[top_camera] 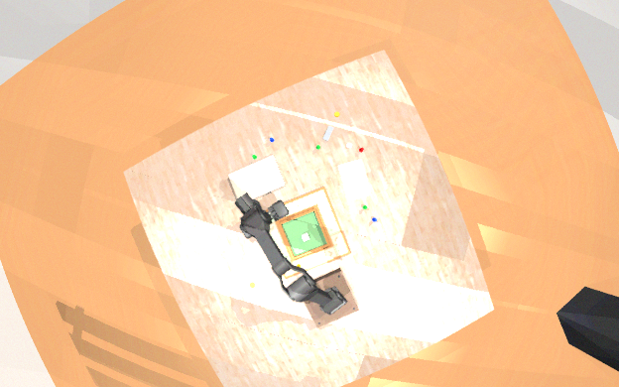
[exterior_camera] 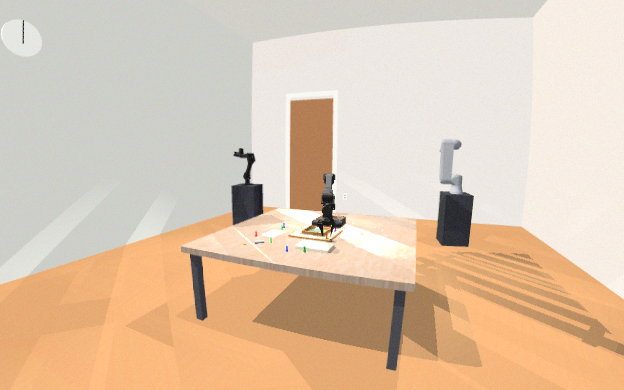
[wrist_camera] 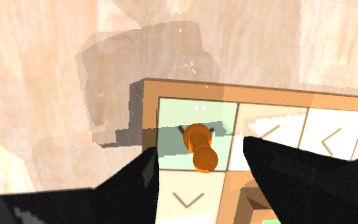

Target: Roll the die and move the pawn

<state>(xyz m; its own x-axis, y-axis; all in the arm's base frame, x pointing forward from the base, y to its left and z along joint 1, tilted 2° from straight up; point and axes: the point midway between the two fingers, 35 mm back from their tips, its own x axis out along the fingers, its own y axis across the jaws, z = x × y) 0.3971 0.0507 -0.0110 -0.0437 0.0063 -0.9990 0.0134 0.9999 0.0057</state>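
My gripper tip is now right at the orange pawn. The rest, counted from my gripper tip: flat white block (150 mm ahead, 40 mm to the right, 20 mm below); green tray (130 mm behind, 90 mm to the right, 20 mm below); white die (140 mm behind, 90 mm to the right).
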